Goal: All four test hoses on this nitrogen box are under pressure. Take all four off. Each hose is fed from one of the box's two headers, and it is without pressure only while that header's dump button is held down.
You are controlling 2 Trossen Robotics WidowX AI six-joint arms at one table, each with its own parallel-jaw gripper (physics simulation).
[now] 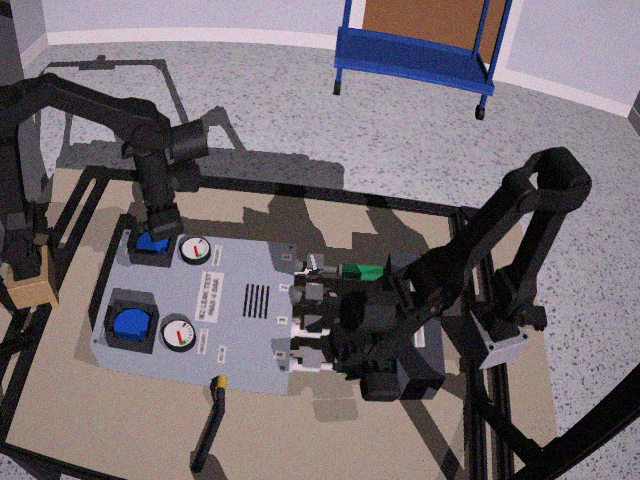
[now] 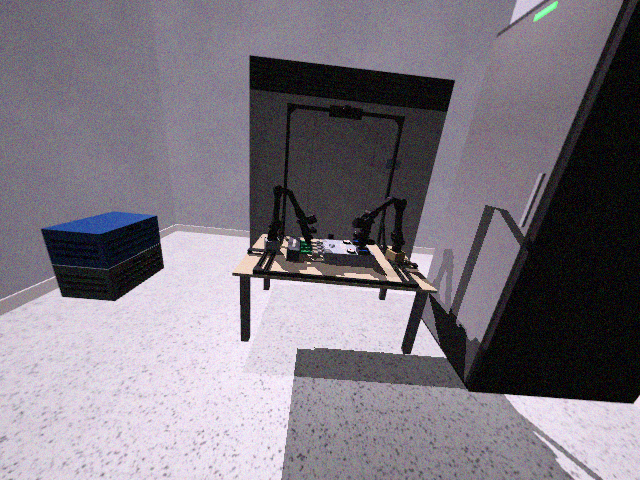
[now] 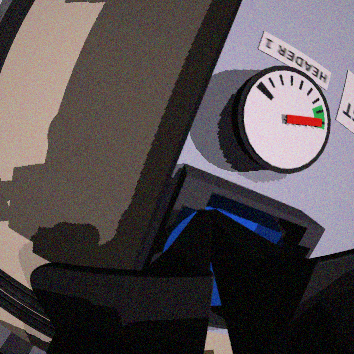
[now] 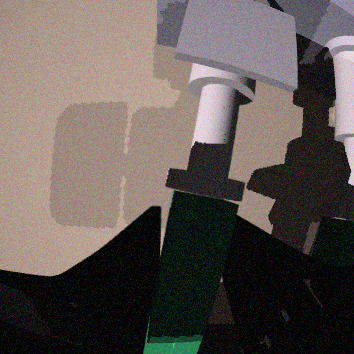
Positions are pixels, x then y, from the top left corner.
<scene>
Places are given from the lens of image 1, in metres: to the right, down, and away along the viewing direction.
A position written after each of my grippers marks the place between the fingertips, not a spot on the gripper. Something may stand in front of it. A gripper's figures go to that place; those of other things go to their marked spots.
my left gripper (image 1: 167,230): -0.28, -0.02, 0.98
my right gripper (image 1: 346,373): 0.04, 0.23, 0.90
</scene>
